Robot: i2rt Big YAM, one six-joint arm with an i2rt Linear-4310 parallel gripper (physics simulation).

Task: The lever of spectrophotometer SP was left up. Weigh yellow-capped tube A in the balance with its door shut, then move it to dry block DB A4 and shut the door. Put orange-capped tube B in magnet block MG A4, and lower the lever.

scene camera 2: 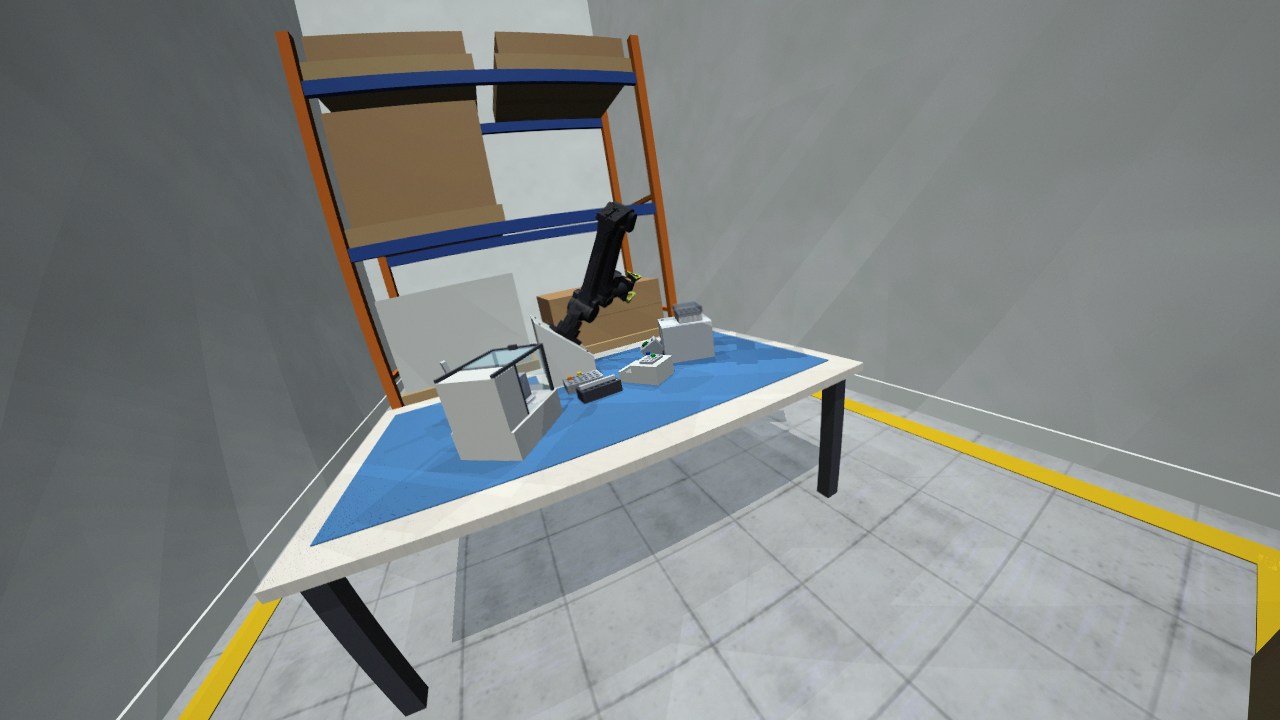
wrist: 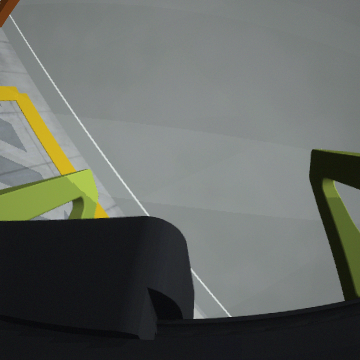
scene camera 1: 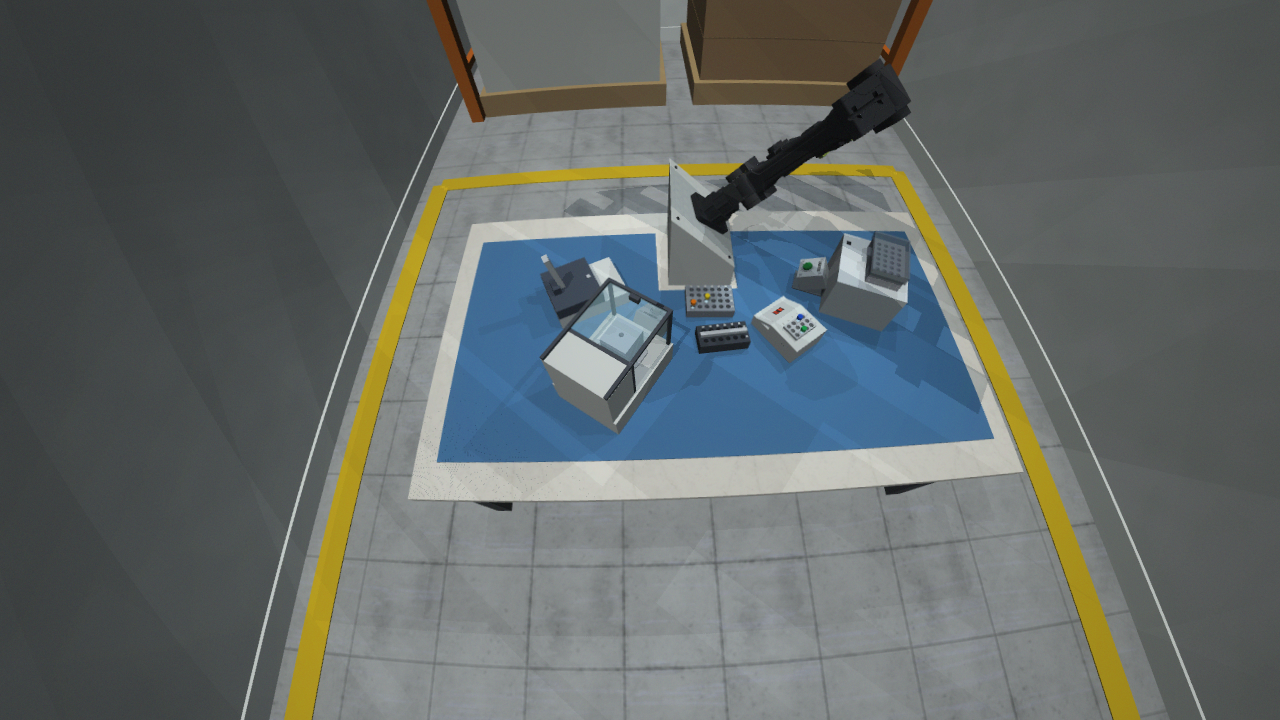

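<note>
My gripper point(scene camera 2: 633, 285) point(wrist: 200, 172) is open and empty, high above the table's back right. The yellow cap of tube A point(scene camera 1: 707, 295) and the orange cap of tube B point(scene camera 1: 693, 302) show in the grey rack point(scene camera 1: 708, 313). The balance point(scene camera 1: 586, 368) point(scene camera 2: 478, 416) stands at left; its side door looks slid back, its pan bare. Behind it is a dark device point(scene camera 1: 573, 296), seemingly the spectrophotometer, with a pale lever point(scene camera 1: 553, 274) standing up. A black block point(scene camera 1: 723, 344) point(scene camera 2: 598, 390), seemingly the magnet block, lies before the rack. A white device with a red display point(scene camera 1: 787, 347) point(scene camera 2: 656, 371) holds blue and green caps; labels are unreadable.
A white box point(scene camera 1: 861, 305) point(scene camera 2: 687, 342) at right carries a grey well block point(scene camera 1: 888, 258) point(scene camera 2: 687, 311). A small unit with a green button point(scene camera 1: 810, 274) stands beside it. The arm's slanted white mount point(scene camera 1: 693, 255) point(scene camera 2: 562, 353) rises behind the rack. A storage shelf point(scene camera 2: 648, 170) stands behind the table.
</note>
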